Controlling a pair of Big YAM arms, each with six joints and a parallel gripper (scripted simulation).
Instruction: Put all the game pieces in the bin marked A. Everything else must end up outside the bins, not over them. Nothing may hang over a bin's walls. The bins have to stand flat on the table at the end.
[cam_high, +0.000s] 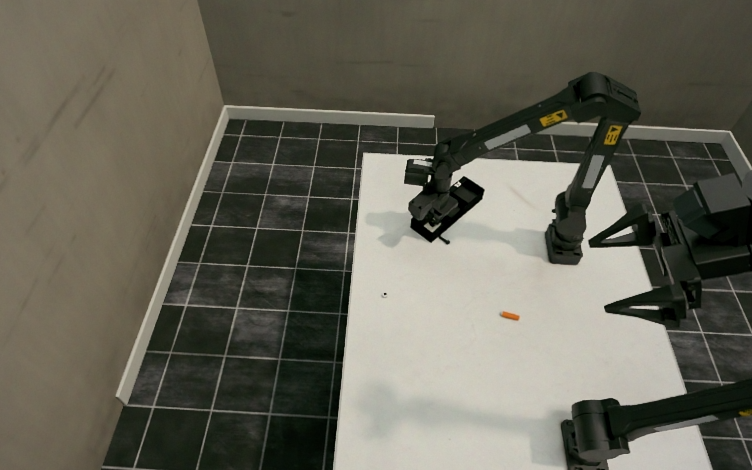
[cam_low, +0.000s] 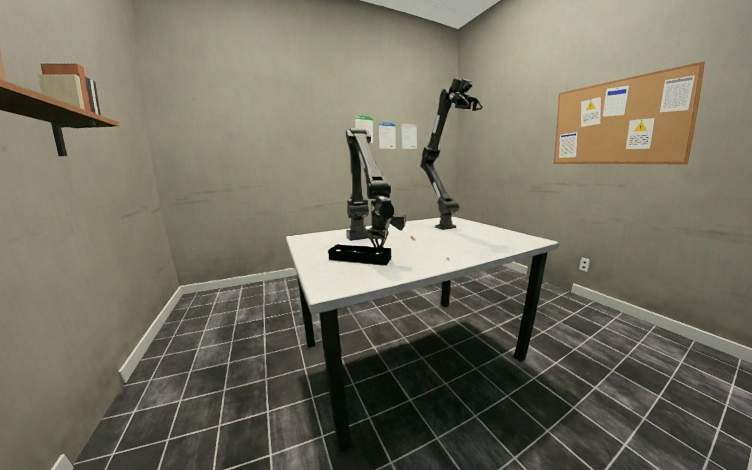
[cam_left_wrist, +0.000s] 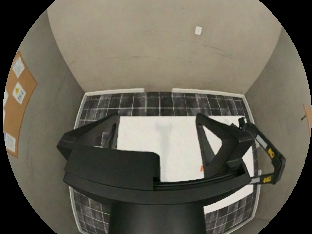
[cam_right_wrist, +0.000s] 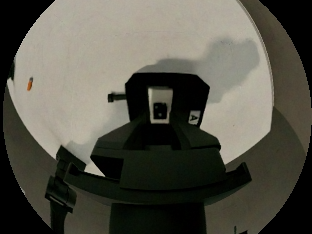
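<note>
Right now my right hand is 2 cm above the black die. Also, from my right hand: orange cylinder (27 cm to the left, 22 cm behind, 4 cm below); then dark screw (4 cm to the left, 4 cm below, 4 cm behind); then black bin (7 cm to the right, 4 cm behind, 2 cm below).
</note>
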